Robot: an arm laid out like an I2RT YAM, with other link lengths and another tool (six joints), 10 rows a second.
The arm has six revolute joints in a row. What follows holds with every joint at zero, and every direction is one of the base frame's.
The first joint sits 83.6 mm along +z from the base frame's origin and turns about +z.
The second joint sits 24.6 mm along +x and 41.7 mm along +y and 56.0 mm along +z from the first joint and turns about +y.
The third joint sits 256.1 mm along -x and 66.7 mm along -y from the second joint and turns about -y.
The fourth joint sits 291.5 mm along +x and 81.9 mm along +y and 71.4 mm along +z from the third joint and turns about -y.
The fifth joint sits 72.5 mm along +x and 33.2 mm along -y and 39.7 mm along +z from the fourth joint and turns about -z.
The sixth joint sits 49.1 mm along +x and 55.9 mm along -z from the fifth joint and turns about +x.
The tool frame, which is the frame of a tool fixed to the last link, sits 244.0 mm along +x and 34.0 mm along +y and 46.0 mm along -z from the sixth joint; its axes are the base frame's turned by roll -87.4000, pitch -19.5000 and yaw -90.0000 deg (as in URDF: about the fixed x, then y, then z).
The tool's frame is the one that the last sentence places.
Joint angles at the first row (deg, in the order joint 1, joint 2, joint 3, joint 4, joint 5, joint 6):
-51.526, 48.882, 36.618, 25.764, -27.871, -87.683
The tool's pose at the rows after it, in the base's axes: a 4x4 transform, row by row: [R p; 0 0 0 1], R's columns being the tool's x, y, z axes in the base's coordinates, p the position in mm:
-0.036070 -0.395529 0.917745 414.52; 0.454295 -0.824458 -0.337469 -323.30; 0.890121 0.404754 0.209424 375.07; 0 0 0 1
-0.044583 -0.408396 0.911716 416.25; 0.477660 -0.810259 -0.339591 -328.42; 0.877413 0.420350 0.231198 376.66; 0 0 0 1
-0.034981 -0.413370 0.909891 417.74; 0.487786 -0.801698 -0.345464 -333.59; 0.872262 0.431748 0.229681 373.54; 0 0 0 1
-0.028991 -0.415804 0.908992 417.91; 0.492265 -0.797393 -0.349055 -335.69; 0.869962 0.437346 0.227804 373.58; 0 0 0 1
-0.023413 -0.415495 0.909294 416.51; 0.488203 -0.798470 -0.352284 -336.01; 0.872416 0.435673 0.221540 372.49; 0 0 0 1
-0.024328 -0.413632 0.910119 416.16; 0.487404 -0.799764 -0.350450 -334.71; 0.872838 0.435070 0.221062 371.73; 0 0 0 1
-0.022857 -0.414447 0.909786 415.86; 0.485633 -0.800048 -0.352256 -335.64; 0.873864 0.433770 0.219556 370.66; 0 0 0 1
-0.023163 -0.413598 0.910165 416.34; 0.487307 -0.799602 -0.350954 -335.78; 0.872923 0.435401 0.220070 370.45; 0 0 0 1
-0.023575 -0.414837 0.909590 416.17; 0.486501 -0.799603 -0.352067 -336.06; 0.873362 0.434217 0.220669 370.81; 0 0 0 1
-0.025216 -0.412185 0.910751 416.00; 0.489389 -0.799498 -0.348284 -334.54; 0.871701 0.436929 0.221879 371.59; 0 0 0 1
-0.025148 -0.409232 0.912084 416.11; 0.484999 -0.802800 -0.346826 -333.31; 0.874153 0.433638 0.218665 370.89; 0 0 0 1
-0.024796 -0.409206 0.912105 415.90; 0.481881 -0.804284 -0.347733 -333.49; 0.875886 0.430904 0.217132 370.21; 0 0 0 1
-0.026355 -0.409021 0.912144 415.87; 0.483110 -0.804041 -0.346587 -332.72; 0.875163 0.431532 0.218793 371.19; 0 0 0 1
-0.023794 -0.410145 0.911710 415.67; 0.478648 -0.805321 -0.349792 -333.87; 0.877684 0.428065 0.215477 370.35; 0 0 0 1
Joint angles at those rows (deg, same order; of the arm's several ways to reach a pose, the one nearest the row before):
-51.322, 49.247, 35.734, 28.432, -27.883, -87.318
-51.241, 50.936, 34.985, 32.310, -27.411, -87.819
-51.241, 52.265, 34.980, 33.528, -27.087, -88.702
-51.242, 52.647, 35.239, 33.514, -26.901, -89.176
-51.400, 52.254, 35.332, 32.611, -26.937, -89.231
-51.417, 51.946, 35.080, 32.540, -27.070, -89.164
-51.505, 52.031, 35.046, 32.554, -27.064, -89.124
-51.514, 52.206, 35.025, 32.801, -27.147, -89.189
-51.507, 52.208, 35.070, 32.783, -27.063, -89.122
-51.557, 51.945, 34.957, 32.761, -27.328, -89.179
-51.523, 51.684, 34.981, 32.262, -27.421, -89.029
-51.560, 51.637, 34.982, 32.104, -27.419, -88.898
-51.511, 51.506, 34.975, 32.093, -27.421, -88.890
-51.547, 51.591, 35.153, 31.750, -27.300, -88.800

